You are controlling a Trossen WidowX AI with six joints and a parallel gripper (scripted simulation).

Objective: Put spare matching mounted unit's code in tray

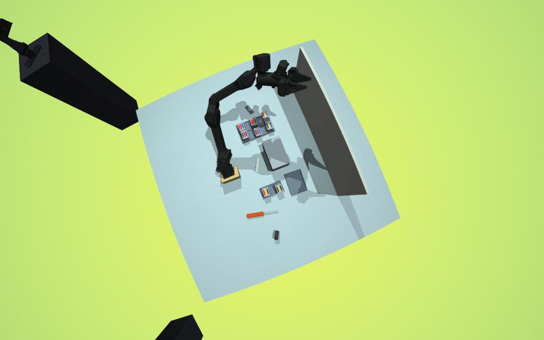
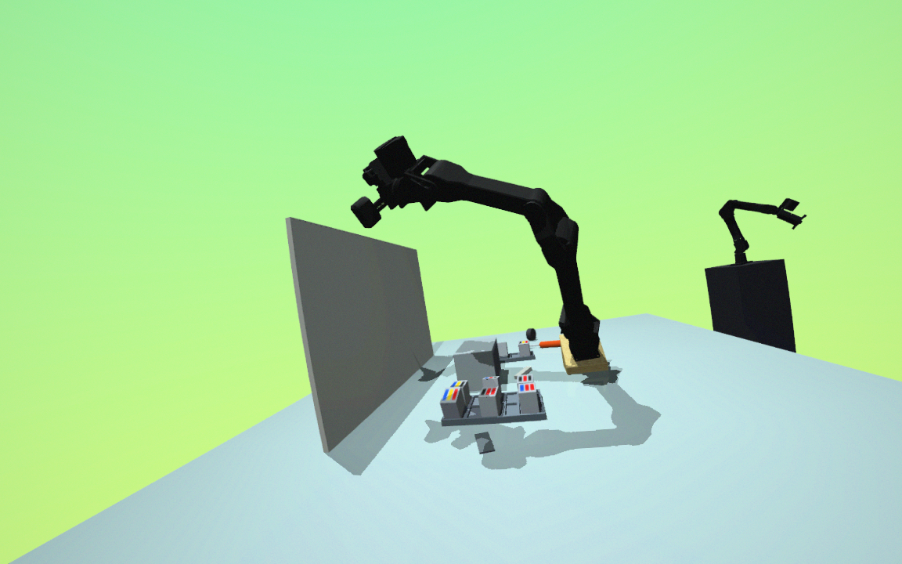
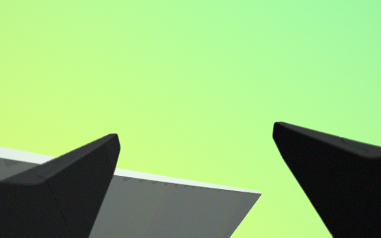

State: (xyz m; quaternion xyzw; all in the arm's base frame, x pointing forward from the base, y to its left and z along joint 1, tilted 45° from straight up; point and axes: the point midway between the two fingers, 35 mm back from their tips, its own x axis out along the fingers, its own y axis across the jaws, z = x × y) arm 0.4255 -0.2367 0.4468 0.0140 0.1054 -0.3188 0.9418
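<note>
Now: gripper tip 52 cm above the grey spares rack, 23 cm past it and 7 cm to the right of it. The rest, counted from my gripper tip: tall pale grey box 48 cm below, 19 cm behind, 12 cm to the right; dark wall panel 30 cm below, 14 cm to the right, 7 cm ahead; flat grey tray 52 cm below, 32 cm to the right, 14 cm behind.
</note>
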